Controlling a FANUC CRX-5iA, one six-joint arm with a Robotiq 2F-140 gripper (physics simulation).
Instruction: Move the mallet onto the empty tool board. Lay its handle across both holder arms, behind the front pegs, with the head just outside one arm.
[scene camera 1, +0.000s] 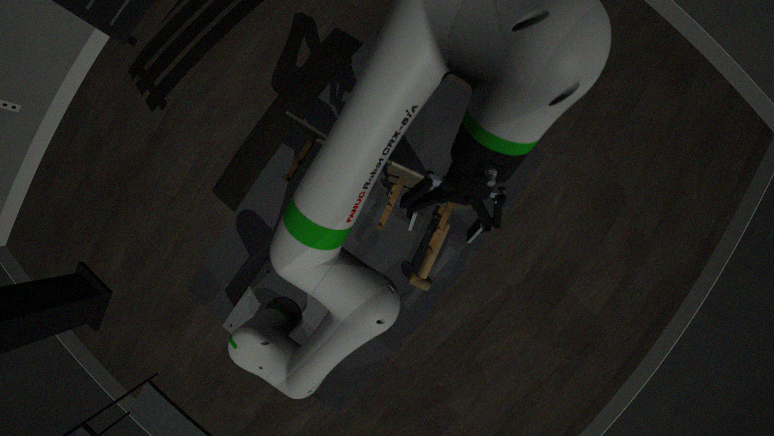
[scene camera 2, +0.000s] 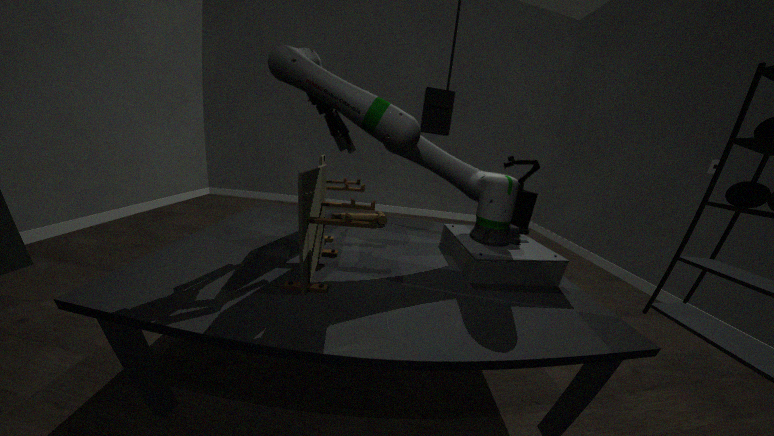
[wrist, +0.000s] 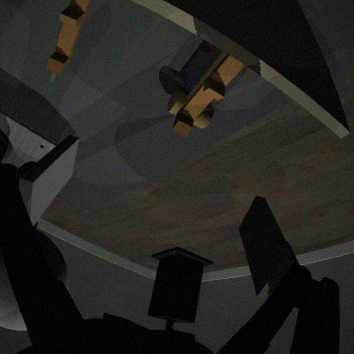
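Where they show: gripper, fingertip midpoint: (scene camera 1: 439, 230) (scene camera 2: 347, 150) (wrist: 162, 185); arm's base, link origin: (scene camera 1: 283, 315) (scene camera 2: 488, 239).
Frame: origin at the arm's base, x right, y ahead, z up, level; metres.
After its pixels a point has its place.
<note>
A wooden mallet (scene camera 1: 420, 282) @(x 0.361, y 0.394, z -0.039 m) (scene camera 2: 381, 218) @(x 0.320, y 0.393, z -0.053 m) (wrist: 202, 118) @(x 0.384, y 0.407, z -0.042 m) is at the nearer tool board (scene camera 2: 310, 208) @(x -0.185, y 0.619, z 0.117 m), at its outer holder arm (scene camera 1: 445, 212) @(x 0.262, y 0.637, z 0.121 m) (wrist: 232, 70) @(x 0.275, y 0.607, z 0.121 m). Its handle looks roughly in line with that arm, with the head by the arm's tip; the exact contact is unclear. The board's other arm (scene camera 1: 389, 204) @(x 0.114, y 0.567, z 0.121 m) (wrist: 65, 42) @(x 0.124, y 0.521, z 0.121 m) shows no tool. The other tool board (scene camera 1: 305, 125) @(x -0.183, y 0.620, z 0.209 m) is farther left in the first scene view; one arm (scene camera 1: 297, 159) @(x -0.200, y 0.530, z 0.116 m) shows bare there, and my robot arm hides part of it. My gripper (scene camera 1: 444, 227) @(x 0.248, y 0.576, z 0.257 m) (scene camera 2: 347, 147) @(x 0.248, y 0.576, z 0.257 m) (wrist: 162, 185) @(x 0.248, y 0.576, z 0.257 m) is open and empty, above the nearer board and its arms.
The boards stand upright on a dark table (scene camera 2: 411, 330) @(x -0.349, y 0.370, z -0.088 m). The white robot base (scene camera 2: 519, 268) @(x -0.178, y -0.015, z -0.025 m) stands on the same table. A dark shelf rack (scene camera 2: 720, 162) is at the right. A black box (scene camera 2: 437, 111) hangs on a rod behind my arm. Deep shadows cover much of the table.
</note>
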